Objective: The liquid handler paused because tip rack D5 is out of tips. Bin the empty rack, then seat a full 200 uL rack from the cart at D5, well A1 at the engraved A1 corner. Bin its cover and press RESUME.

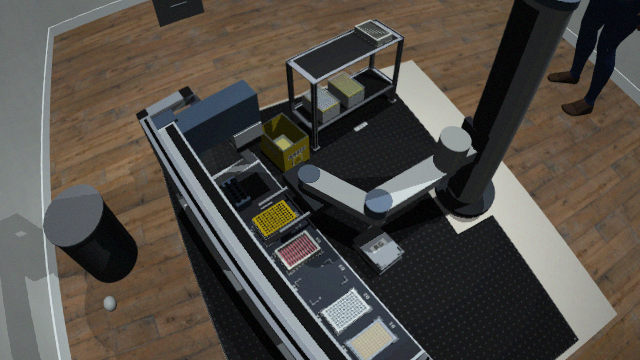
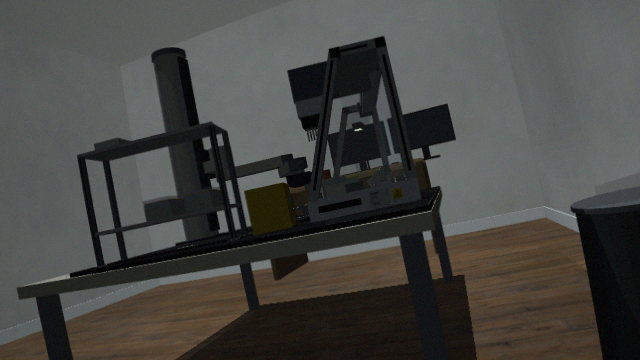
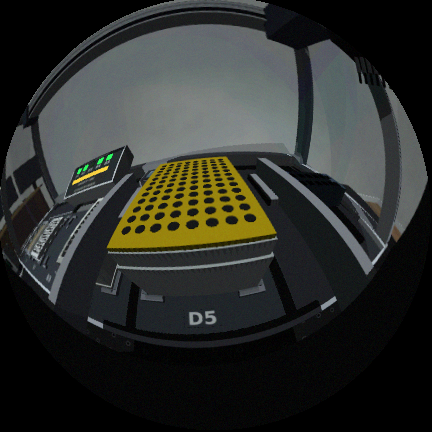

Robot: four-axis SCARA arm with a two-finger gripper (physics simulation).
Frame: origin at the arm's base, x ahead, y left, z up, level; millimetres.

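Where they show: gripper, fingertip midpoint: [image 1: 269, 219] [image 3: 194, 171]; arm's base at its link origin: [image 1: 464, 189].
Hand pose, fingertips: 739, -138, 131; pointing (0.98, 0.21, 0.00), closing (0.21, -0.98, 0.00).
Each offset is from my fingertips to the top centre of the thing, as dx, dy, dz. "spot": to the spot under its first point.
The empty tip rack {-17, +1, +1} [image 1: 274, 218] [image 3: 192, 200], with a yellow top full of open holes and a pale body, stands upright at the position engraved D5. My gripper [image 1: 284, 211] [image 3: 194, 171] is open, one finger along each side of the rack, with gaps between fingers and rack. The cart [image 1: 314, 115] [image 2: 86, 200] carries a box with a whitish dotted top {-368, -382, +52} [image 1: 322, 105] and a yellow-topped box {-494, -412, +52} [image 1: 346, 89] on its lower shelf. A grey gridded rack {-621, -441, +263} [image 1: 374, 32] lies on its top shelf. The yellow waste bin {-179, -313, +17} [image 1: 298, 152] [image 2: 270, 209] has something pale inside.
A red-welled plate {-42, +123, -29} [image 1: 298, 250] sits beside D5, with a white plate {-91, +366, -46} [image 1: 346, 311] and a beige plate {-116, +488, -46} [image 1: 371, 340] farther along. A dark blue rack {spot: +64, -169, -25} [image 1: 235, 191] [image 3: 315, 184] lies on the other side. A screen {spot: +68, +231, +1} [image 3: 97, 172] shows green and amber marks. Gantry rails frame the deck.
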